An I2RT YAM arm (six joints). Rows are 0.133 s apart.
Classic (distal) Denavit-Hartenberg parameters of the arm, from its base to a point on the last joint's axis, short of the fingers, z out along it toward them. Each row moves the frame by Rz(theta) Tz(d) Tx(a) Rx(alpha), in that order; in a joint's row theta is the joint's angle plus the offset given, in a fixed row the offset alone. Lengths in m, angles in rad.
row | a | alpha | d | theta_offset
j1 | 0.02 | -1.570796 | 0.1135 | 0
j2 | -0.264 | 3.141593 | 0 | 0
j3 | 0.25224 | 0 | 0 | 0.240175
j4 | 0.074 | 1.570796 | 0 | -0.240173
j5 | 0 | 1.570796 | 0 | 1.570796
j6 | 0 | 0 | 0.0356 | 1.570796
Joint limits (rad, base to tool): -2.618..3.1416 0..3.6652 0..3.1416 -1.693..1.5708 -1.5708..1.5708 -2.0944..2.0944
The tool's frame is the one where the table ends.
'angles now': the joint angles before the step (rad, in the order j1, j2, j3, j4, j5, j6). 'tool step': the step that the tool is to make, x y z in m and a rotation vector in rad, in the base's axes. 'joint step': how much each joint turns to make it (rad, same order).
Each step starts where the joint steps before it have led.
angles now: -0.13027 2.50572 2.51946 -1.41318 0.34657 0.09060
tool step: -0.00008 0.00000 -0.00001 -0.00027 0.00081 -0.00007
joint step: 0.00000 0.00003 0.00005 -0.00080 0.00038 0.00001
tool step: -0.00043 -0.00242 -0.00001 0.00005 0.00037 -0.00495
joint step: -0.00496 -0.00007 -0.00015 -0.00029 0.00000 -0.00001
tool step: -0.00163 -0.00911 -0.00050 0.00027 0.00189 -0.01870
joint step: -0.01870 0.00008 -0.00176 -0.00007 0.00001 0.00000
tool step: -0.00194 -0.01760 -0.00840 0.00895 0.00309 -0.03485
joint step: -0.03624 0.00031 -0.03293 0.02867 -0.00840 0.00000
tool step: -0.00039 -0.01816 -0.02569 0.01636 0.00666 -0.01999
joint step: -0.03699 0.00002 -0.10217 0.09723 -0.01717 -0.01525
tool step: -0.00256 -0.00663 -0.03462 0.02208 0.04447 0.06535
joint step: -0.01565 0.00001 -0.13506 0.11180 -0.02289 -0.08241
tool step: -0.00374 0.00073 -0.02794 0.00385 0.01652 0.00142
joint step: -0.00038 0.00000 -0.11024 0.09383 0.00001 -0.00190
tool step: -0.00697 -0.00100 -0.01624 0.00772 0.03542 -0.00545
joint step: -0.00534 0.00001 -0.06367 0.02745 0.00114 0.00000
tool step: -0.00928 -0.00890 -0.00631 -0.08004 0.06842 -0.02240
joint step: -0.01603 -0.00001 -0.02903 -0.01714 0.09498 0.00076
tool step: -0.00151 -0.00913 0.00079 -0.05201 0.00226 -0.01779
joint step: -0.01563 0.00001 0.00003 0.01180 0.05075 0.00000
